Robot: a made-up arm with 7 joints.
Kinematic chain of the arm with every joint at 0, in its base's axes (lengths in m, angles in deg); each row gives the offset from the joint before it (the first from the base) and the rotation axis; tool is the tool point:
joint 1: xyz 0 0 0.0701 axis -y
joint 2: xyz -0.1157 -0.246 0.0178 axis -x
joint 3: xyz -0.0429 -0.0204 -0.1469 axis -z
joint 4: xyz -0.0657 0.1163 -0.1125 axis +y
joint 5: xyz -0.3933 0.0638 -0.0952 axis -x
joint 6: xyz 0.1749 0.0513 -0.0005 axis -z
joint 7: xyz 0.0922 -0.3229 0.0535 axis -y
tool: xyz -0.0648 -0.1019 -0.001
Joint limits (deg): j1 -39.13..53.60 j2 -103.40..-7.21 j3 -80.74..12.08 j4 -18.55..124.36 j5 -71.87..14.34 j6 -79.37..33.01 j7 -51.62..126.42
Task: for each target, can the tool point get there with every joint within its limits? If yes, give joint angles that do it. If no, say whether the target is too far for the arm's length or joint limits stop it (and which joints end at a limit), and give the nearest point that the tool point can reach.
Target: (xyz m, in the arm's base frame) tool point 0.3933 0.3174 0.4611
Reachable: no: joint limits stop it (at a limit: joint 1, joint 2, joint 3, joint 5, joint 6, joint 7) | nearest point 0.1863 0.1729 0.3938 | short by 0.261 m
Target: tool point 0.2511 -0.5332 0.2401
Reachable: no: joint limits stop it (at a limit: joint 1, joint 2, joint 3, joint 6, joint 7) | nearest point 0.0834 -0.4739 0.2418 | short by 0.178 m
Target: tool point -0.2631 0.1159 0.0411
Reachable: yes | joints -17.05 -93.45 -0.11 37.64 2.93 -20.88 111.92
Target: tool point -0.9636 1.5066 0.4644
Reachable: no: too far | nearest point -0.4683 0.5251 0.2617 | short by 1.118 m
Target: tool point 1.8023 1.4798 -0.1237
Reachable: no: too far | nearest point 0.3352 0.3437 -0.3570 | short by 1.870 m
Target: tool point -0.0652 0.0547 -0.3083
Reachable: yes | joints 10.98 -61.00 -44.99 5.14 -18.80 -22.49 38.39
